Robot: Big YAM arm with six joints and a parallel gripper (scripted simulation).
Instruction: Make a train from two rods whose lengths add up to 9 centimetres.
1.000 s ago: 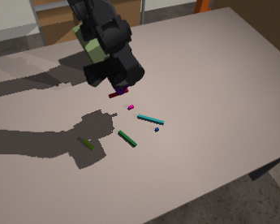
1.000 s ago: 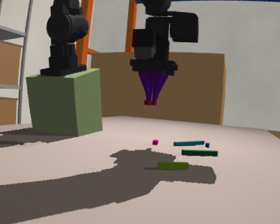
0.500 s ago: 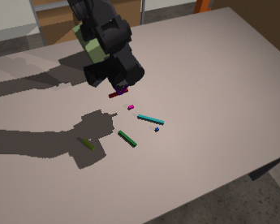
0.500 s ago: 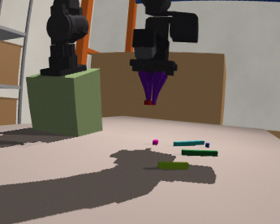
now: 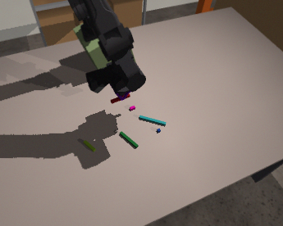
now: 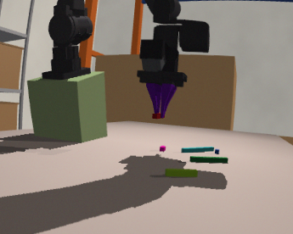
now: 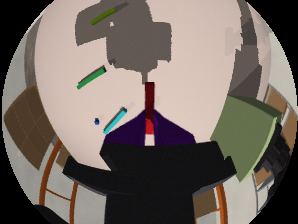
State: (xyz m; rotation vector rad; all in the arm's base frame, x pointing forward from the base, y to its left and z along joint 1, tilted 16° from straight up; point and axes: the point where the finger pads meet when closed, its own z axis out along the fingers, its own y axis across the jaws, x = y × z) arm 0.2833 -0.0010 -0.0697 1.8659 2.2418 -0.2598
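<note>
Right now my hand is 40 mm to the right of the magenta rod and 80 mm above it. Also, from my hand: red rod: 10 mm to the right; then turquoise rod: 70 mm ahead, 100 mm to the left, 80 mm below; then green rod: 120 mm ahead, 10 mm to the right, 80 mm below.
</note>
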